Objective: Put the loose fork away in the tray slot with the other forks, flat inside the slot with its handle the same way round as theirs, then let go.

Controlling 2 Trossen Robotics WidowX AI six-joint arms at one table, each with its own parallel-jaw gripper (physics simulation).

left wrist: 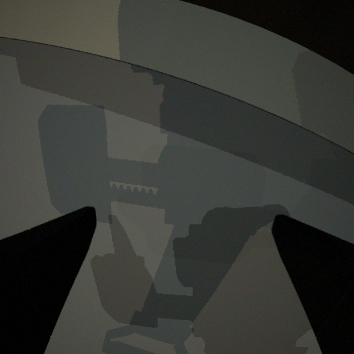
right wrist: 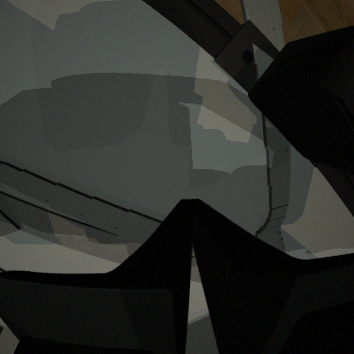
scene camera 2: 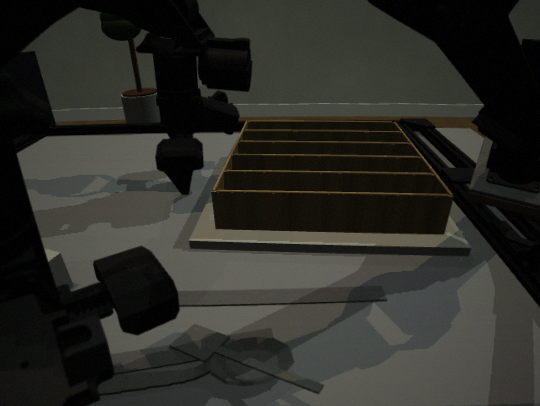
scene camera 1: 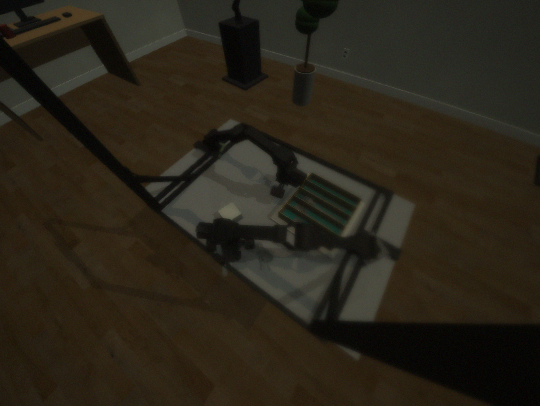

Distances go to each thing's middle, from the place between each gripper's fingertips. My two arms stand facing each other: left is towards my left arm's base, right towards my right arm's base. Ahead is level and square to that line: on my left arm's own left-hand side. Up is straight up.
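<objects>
There's a wooden tray point(scene camera 2: 314, 176) here, and my left hand is 22 cm to the left of it and 3 cm below it. Going by its middle, the tray is nearer to my left hand than to my right hand.
From my right hand, the tray is 180 mm to the right of it, 400 mm ahead of it and 30 mm above it.
</objects>
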